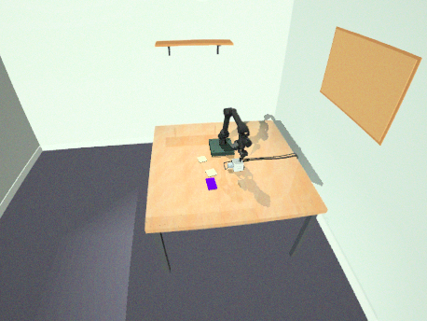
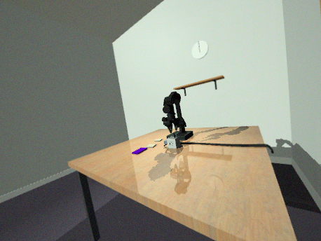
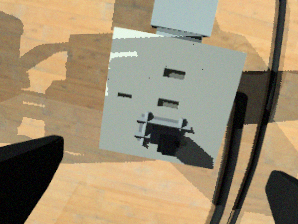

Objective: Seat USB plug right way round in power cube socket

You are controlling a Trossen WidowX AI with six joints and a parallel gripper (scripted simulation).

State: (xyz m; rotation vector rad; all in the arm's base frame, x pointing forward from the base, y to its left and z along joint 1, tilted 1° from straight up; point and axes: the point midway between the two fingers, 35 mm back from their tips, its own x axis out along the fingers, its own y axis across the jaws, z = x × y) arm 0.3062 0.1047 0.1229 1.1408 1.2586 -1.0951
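My gripper tip is 3 cm above the dark USB plug. Also, from my gripper tip: purple card: 24 cm to the right, 18 cm ahead, 12 cm below.
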